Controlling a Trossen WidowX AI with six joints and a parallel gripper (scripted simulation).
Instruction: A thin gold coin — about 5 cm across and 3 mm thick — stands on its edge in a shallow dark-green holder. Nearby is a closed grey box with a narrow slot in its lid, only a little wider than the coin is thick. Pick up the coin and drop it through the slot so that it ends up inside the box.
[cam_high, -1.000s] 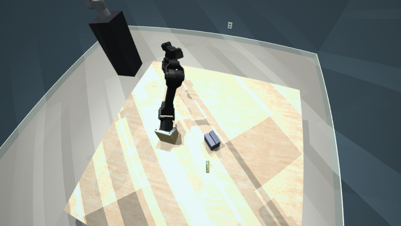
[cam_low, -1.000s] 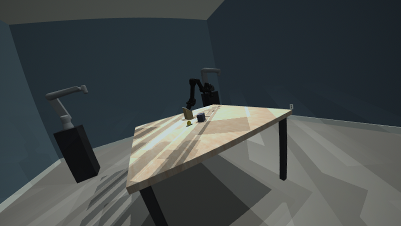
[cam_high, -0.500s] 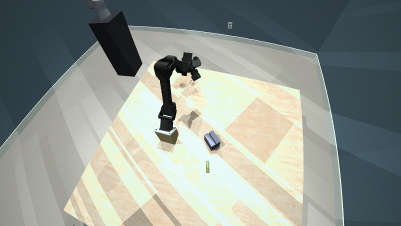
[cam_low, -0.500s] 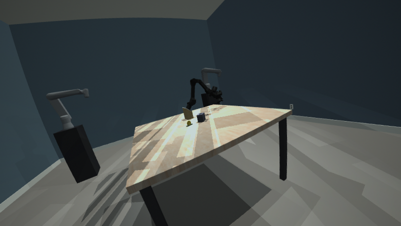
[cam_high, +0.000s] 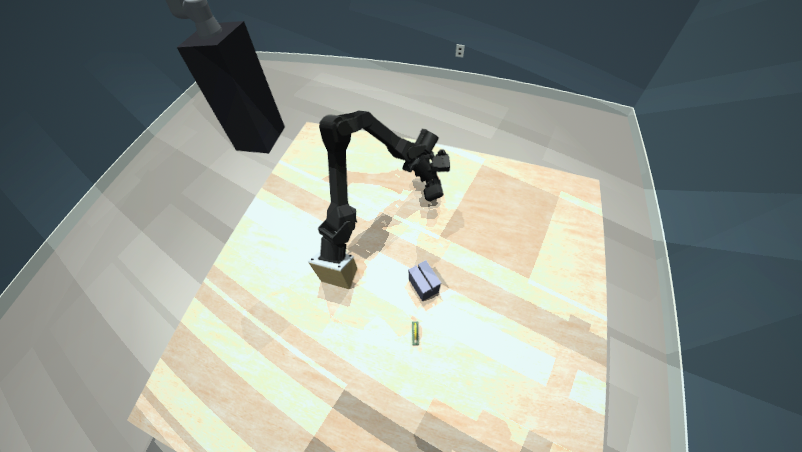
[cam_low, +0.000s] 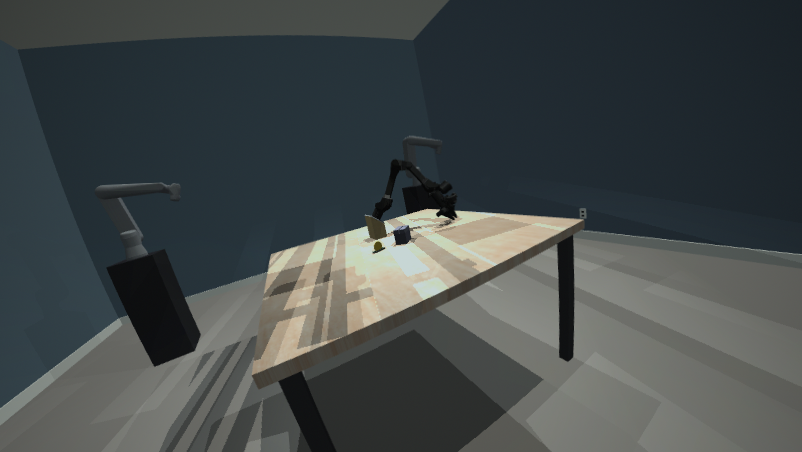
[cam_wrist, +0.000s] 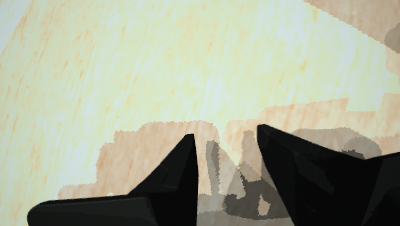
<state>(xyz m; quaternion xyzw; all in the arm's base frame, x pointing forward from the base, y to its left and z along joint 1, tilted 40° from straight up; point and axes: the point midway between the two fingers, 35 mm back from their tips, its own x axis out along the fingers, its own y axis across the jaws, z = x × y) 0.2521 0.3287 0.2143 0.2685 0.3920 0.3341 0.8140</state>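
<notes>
The gold coin lies 54 cm to the right of my gripper tip, 1 cm ahead of it and 1 cm above it.
</notes>
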